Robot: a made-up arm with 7 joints. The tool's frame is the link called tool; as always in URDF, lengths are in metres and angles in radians.
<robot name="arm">
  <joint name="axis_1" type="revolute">
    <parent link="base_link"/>
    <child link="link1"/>
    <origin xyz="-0.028 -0.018 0.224" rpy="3.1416 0 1.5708"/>
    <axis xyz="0 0 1"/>
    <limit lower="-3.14" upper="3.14"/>
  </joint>
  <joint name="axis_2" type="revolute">
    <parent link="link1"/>
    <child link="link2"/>
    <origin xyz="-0.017 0.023 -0.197" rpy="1.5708 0 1.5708"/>
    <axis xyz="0 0 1"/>
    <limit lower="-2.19" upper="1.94"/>
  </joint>
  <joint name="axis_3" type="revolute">
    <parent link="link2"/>
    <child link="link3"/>
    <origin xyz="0.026 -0.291 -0.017" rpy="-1.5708 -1.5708 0"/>
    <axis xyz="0 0 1"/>
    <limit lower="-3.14" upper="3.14"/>
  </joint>
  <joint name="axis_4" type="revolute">
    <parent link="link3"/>
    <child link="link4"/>
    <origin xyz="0.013 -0.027 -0.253" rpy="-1.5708 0 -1.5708"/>
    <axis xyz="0 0 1"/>
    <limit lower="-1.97" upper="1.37"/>
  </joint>
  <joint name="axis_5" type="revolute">
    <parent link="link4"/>
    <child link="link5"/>
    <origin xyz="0.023 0.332 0.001" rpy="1.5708 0 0"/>
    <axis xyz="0 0 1"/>
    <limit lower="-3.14" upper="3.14"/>
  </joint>
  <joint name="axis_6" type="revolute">
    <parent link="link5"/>
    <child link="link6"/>
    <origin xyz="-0.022 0.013 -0.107" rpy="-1.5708 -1.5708 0"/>
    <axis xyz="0 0 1"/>
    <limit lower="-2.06" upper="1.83"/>
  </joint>
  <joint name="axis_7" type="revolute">
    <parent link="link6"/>
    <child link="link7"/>
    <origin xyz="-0.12 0.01 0.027" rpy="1.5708 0 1.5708"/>
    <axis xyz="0 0 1"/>
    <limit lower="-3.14" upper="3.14"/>
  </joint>
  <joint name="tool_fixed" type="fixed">
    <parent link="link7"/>
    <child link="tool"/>
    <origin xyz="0.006 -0.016 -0.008" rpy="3.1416 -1.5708 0"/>
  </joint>
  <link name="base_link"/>
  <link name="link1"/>
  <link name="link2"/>
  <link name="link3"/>
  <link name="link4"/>
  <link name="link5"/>
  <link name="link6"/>
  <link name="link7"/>
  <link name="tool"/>
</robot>
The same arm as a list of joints. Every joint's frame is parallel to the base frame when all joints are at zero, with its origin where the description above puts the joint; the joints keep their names.
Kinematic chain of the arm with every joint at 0, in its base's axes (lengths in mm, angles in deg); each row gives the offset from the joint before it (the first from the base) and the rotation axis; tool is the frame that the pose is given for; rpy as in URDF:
axis_1: xyz -28 -18 224 axis -z
axis_2: xyz 23 -17 197 axis +y
axis_3: xyz 26 -17 291 axis -z
axis_4: xyz -27 13 253 axis +y
axis_5: xyz -23 1 332 axis -z
axis_6: xyz 22 13 107 axis +y
axis_7: xyz -10 27 120 axis -z
tool: xyz -6 -16 8 rpy 180 90 0
Joint limits (deg, base to tool): -179.91..179.91 -125.48..111.15 -179.91..179.91 -112.87..78.5 -179.91..179.91 -118.03..104.85 -179.91..179.91

